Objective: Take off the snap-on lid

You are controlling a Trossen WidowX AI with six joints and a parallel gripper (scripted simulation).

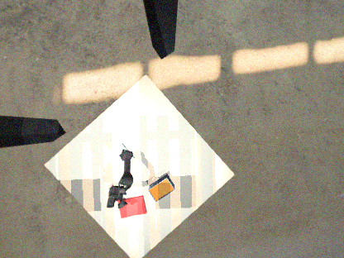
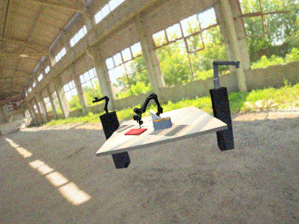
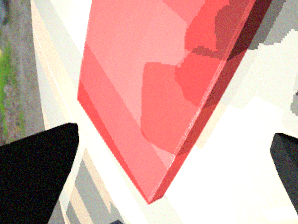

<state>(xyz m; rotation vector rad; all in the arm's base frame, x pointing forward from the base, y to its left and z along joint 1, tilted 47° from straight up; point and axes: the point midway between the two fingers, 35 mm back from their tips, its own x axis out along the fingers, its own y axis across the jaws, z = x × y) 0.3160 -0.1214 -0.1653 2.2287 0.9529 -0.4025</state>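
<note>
Right now the red lid is 100 mm ahead of my gripper tip, 50 mm below it and 30 mm to the right of it. Round my gripper tip: storage box (320 mm to the left, 90 mm ahead, 10 mm below).
</note>
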